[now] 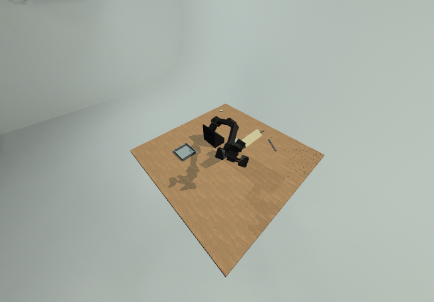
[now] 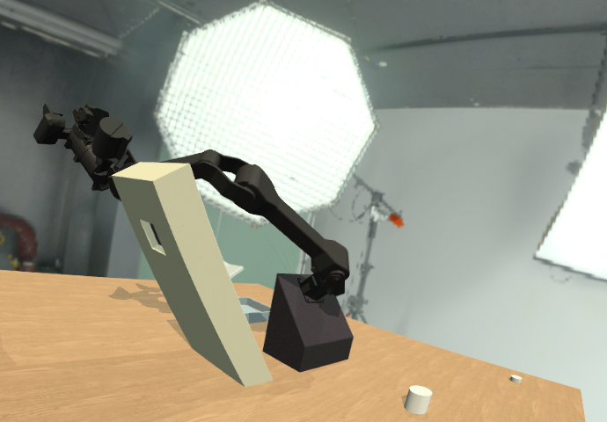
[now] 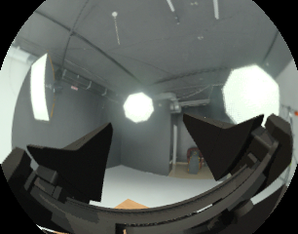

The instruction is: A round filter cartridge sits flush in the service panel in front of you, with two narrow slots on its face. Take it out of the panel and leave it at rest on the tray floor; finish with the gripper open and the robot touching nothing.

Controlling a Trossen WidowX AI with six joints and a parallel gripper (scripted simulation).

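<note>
Now: gripper tip 330 mm to the right of the round grey filter cartridge, 190 mm past it and 180 mm above it. Round my gripper tip: spare white cylinder: 630 mm to the left, 570 mm behind, 430 mm below; grey-blue tray: 620 mm behind, 440 mm below, 20 mm to the left.
</note>
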